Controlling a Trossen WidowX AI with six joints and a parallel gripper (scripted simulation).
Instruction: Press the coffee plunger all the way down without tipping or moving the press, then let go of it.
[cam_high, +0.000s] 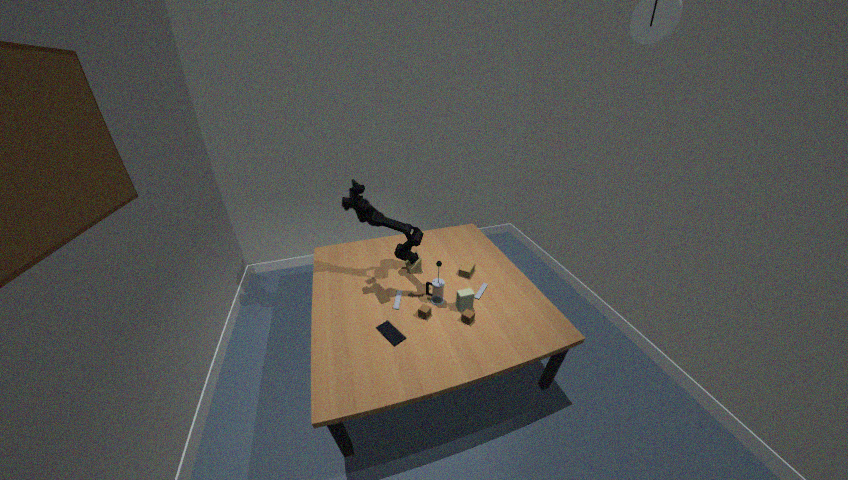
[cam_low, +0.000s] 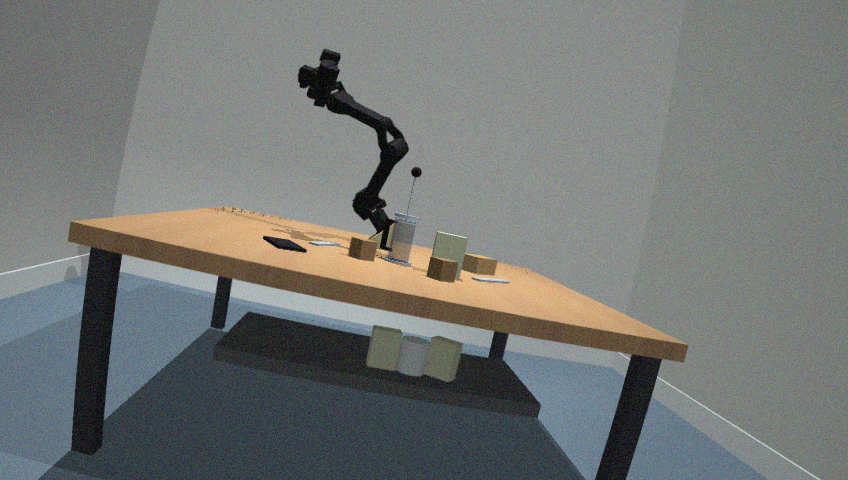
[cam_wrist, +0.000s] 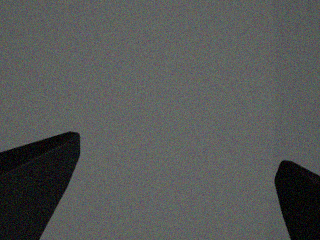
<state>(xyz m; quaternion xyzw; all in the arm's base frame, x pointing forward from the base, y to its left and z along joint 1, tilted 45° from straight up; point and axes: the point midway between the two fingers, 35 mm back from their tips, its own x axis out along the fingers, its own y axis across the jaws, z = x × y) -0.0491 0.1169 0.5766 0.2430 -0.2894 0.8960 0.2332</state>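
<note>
Right now the coffee press is 46 cm below my gripper tip, 38 cm ahead of it and 37 cm to the left of it. Round my gripper tip: black tablet (58 cm below, 56 cm ahead, 9 cm to the left).
</note>
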